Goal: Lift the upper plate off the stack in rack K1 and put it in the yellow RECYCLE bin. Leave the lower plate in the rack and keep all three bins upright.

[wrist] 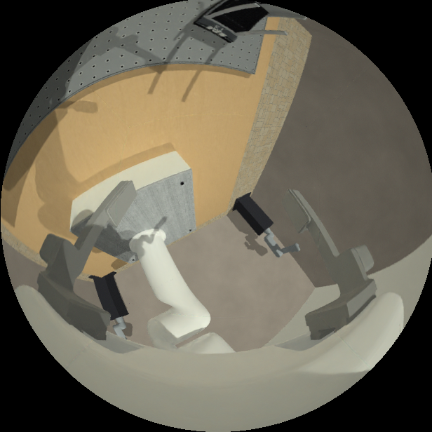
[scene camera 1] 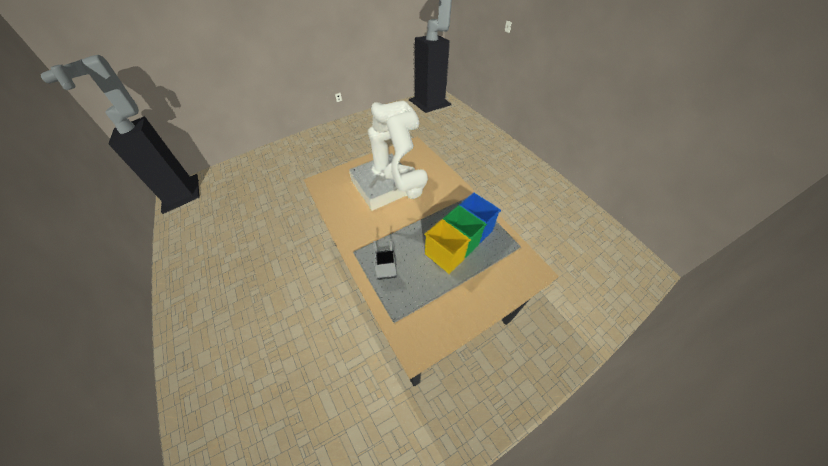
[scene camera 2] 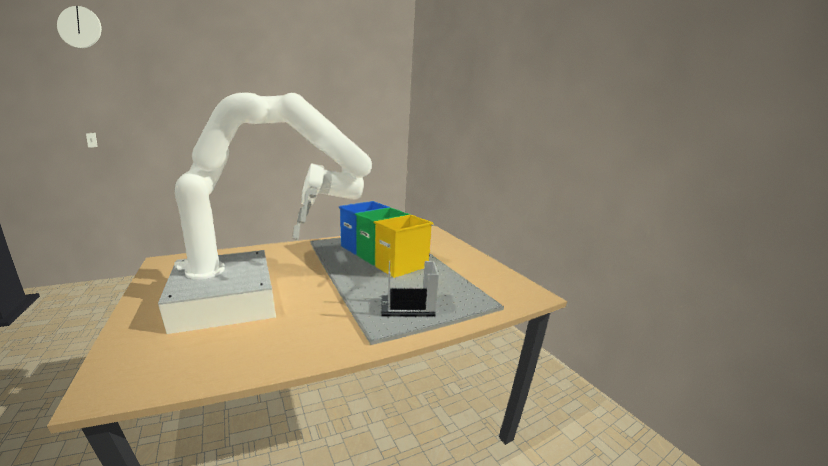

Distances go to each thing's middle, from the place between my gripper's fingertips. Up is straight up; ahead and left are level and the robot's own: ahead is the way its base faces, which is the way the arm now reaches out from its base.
Labels:
My gripper is now 40 cm short of the yellow recycle bin [scene camera 2: 404, 241], 13 cm to the right of it and 14 cm above it. Round my hand: green bin [scene camera 2: 365, 220]: 37 cm ahead, 26 cm to the left, 14 cm below; then blue bin [scene camera 2: 348, 220]: 34 cm ahead, 38 cm to the left, 14 cm below.

